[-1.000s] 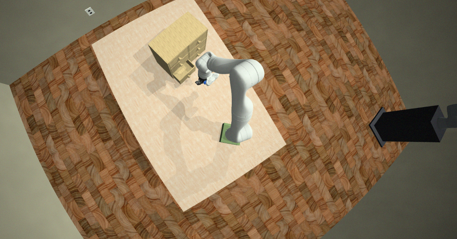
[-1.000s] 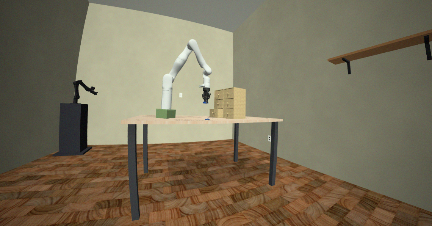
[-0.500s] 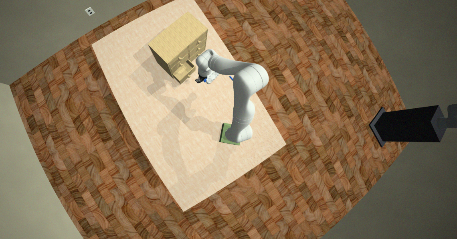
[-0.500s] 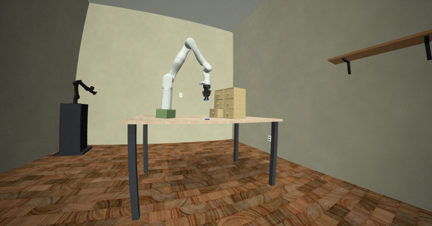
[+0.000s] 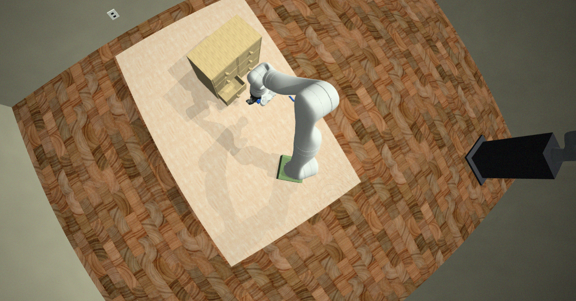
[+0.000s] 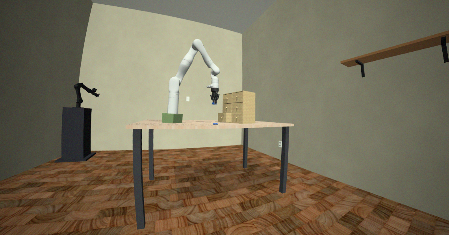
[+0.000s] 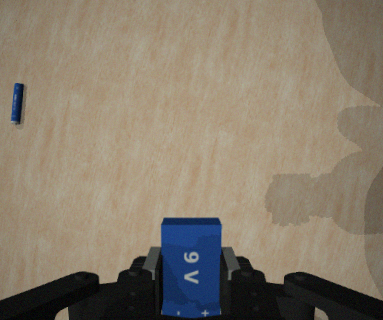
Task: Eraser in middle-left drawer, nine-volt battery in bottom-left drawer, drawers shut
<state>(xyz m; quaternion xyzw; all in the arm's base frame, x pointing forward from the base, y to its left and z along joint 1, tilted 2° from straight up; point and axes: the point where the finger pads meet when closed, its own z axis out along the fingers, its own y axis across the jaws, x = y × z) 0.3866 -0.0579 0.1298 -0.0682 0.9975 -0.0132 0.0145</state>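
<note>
The blue nine-volt battery lies 1 cm below my hand and 1 cm ahead of it. Round my hand: red eraser (30 cm ahead, 8 cm below, 5 cm to the left); then thin blue stick (20 cm to the right, 20 cm below, 8 cm behind).
</note>
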